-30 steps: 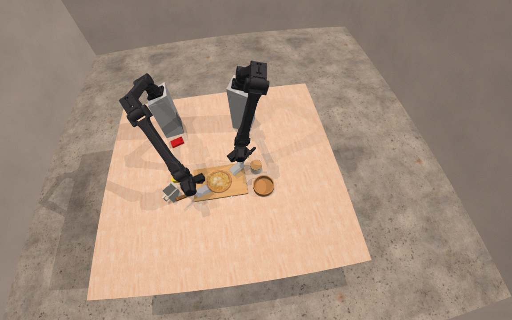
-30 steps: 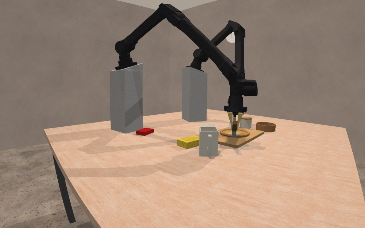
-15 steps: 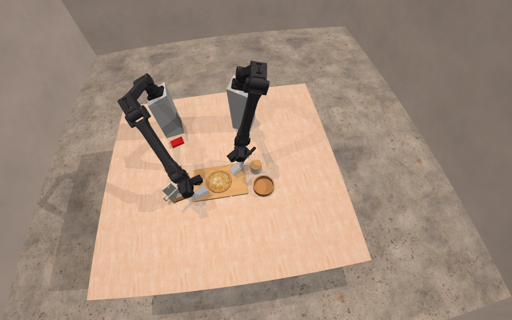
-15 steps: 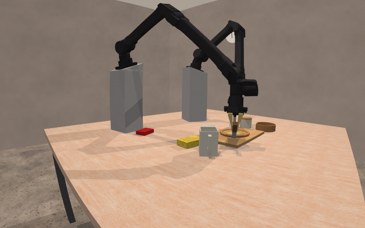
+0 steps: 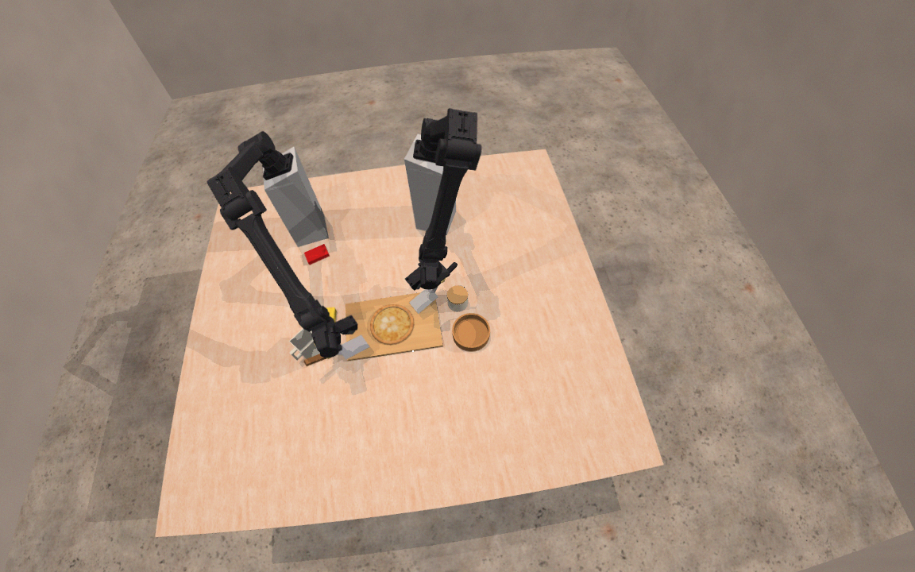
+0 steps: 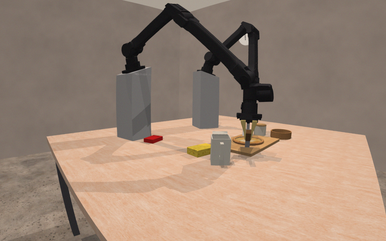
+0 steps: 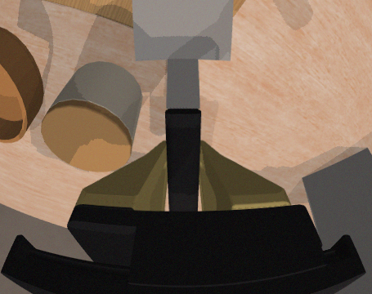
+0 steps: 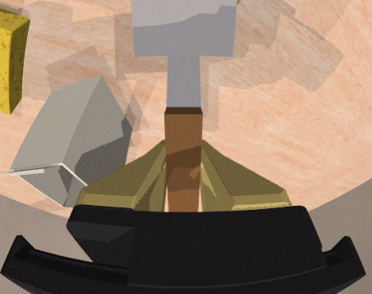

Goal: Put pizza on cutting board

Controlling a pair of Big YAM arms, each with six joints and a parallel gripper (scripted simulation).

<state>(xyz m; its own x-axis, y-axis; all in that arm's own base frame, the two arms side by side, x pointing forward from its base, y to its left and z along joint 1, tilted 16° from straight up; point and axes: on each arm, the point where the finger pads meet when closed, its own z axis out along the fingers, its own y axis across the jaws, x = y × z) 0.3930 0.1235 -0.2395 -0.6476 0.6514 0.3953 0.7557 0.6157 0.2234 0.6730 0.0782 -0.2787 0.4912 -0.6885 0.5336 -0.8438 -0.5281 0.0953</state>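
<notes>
My right gripper is now 10 cm to the left of the grey mug, 5 cm past it and 4 cm above it. From my right hand the other things lie so: pizza (22 cm to the left, 14 cm behind, 7 cm below); brown-handled turner (3 cm to the left, 2 cm below, 2 cm behind); cutting board (22 cm to the left, 14 cm behind, 8 cm below).
The lidded canister lies 6 cm ahead of my left hand, 6 cm to the left of it and 6 cm below it. Round my left hand: pizza: 14 cm ahead, 20 cm to the right, 7 cm below; black-handled turner: 1 cm to the right, 1 cm below; wooden bowl: 20 cm ahead, 10 cm to the left, 8 cm below.
</notes>
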